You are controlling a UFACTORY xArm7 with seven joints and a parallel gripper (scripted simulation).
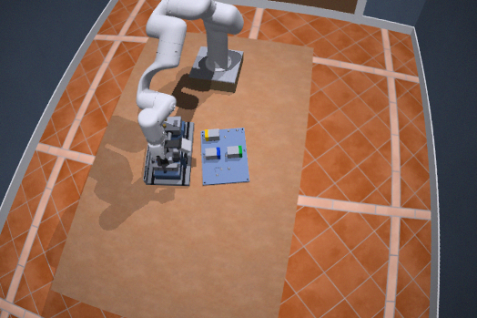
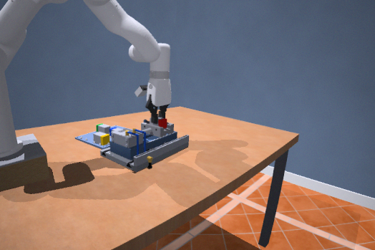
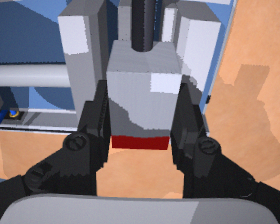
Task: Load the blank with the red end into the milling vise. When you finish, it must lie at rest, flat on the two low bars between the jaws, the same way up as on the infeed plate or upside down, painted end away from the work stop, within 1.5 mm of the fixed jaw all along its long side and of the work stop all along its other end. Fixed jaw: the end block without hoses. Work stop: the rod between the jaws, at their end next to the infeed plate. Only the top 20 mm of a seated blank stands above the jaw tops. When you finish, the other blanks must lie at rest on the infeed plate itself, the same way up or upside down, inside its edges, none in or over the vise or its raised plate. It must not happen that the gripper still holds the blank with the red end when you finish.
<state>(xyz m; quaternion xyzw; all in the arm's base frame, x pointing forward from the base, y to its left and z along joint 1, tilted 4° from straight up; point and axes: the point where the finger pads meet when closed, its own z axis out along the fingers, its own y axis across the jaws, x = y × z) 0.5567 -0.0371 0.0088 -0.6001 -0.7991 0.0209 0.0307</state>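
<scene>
Right now my hand is 2 cm above the red-ended blank. Round my hand: hosed block (16 cm behind, 5 cm to the right, 4 cm below); then work stop rod (4 cm to the left, 3 cm below, 1 cm behind); then grey end block (4 cm below, 3 cm behind, 1 cm to the right).
</scene>
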